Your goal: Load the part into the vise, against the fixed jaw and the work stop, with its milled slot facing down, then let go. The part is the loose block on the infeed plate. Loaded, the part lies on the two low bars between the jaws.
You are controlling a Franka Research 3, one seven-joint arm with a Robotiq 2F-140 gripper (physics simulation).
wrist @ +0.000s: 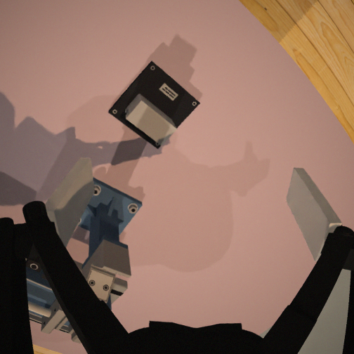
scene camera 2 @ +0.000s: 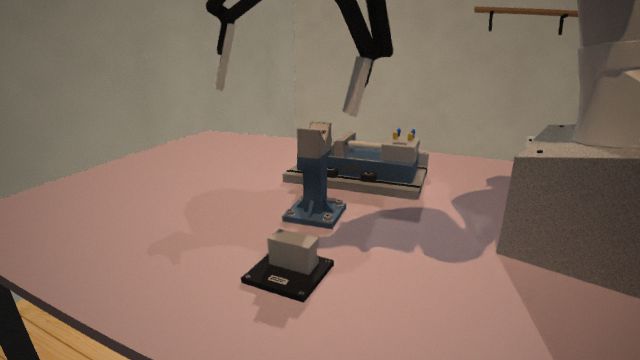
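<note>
The part, a plain grey block [scene camera 2: 292, 252] [wrist: 150, 120], sits on the black infeed plate [scene camera 2: 256, 276] [wrist: 146, 82]. Its milled slot cannot be made out in either view. The vise [scene camera 2: 375, 167] [wrist: 44, 296], blue with grey jaws on a grey base, stands at the back in the scene view and shows partly at the lower left of the wrist view, behind a finger. Its two low bars cannot be made out clearly. My gripper [scene camera 2: 286, 101] [wrist: 192, 179] is wide open and empty, high above the table, pointing down; the part lies beyond the fingertips in the wrist view.
A blue post [scene camera 2: 315, 182] [wrist: 104, 231] with a grey notched head stands between the infeed plate and the vise, bolted down by its foot. The grey robot pedestal [scene camera 2: 570, 215] is at the right. The pink table [scene camera 2: 125, 225] [wrist: 270, 100] ends at a dark edge.
</note>
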